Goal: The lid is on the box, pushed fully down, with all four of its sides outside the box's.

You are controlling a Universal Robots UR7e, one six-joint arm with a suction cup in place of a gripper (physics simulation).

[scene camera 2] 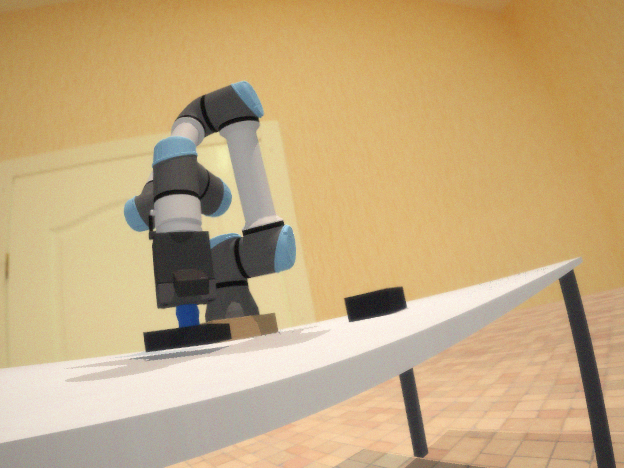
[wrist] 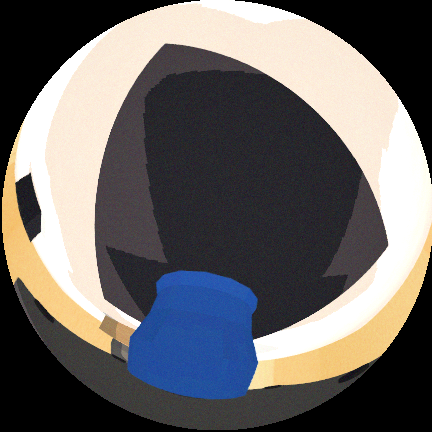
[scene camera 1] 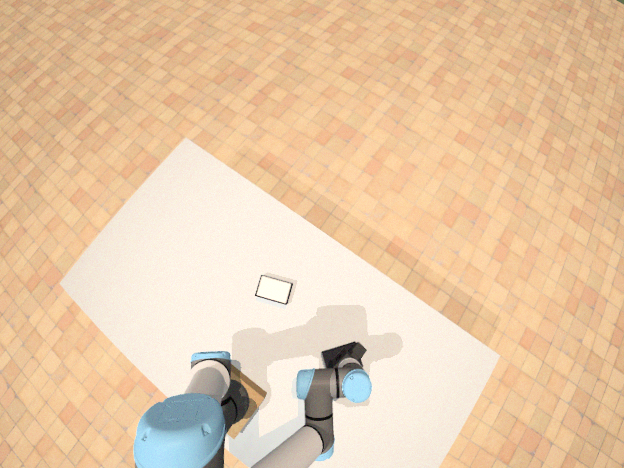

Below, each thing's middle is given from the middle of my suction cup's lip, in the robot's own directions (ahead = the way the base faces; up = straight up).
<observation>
The black lid (scene camera 2: 204, 334) is 2 cm below my suction cup and 1 cm behind it. Round my suction cup: box (scene camera 2: 386, 301) (37 cm to the left, 3 cm below, 1 cm behind).
</observation>
